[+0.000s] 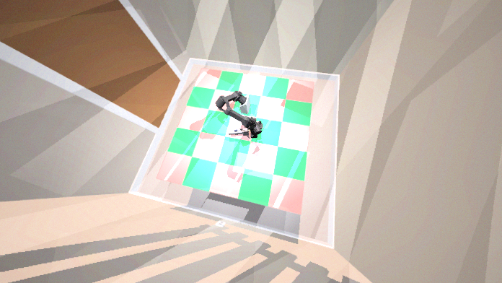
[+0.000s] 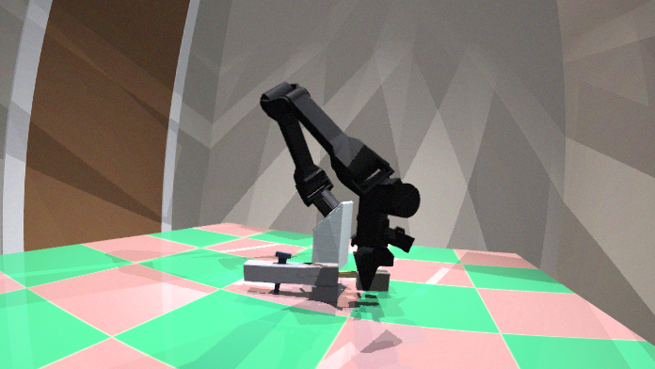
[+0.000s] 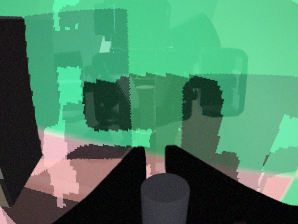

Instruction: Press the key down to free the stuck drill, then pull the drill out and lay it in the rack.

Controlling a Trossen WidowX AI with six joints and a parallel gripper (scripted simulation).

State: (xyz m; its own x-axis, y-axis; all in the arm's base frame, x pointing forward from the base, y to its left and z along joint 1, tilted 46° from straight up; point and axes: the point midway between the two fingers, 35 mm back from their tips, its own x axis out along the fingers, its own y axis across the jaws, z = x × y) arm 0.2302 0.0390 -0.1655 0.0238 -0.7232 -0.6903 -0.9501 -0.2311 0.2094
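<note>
The drill is 50 mm to the right of my gripper tip, 30 mm above it and 20 mm ahead of it. The rest, counted from my gripper tip: rack 80 mm behind; key 160 mm to the right, 50 mm ahead, 30 mm above.
</note>
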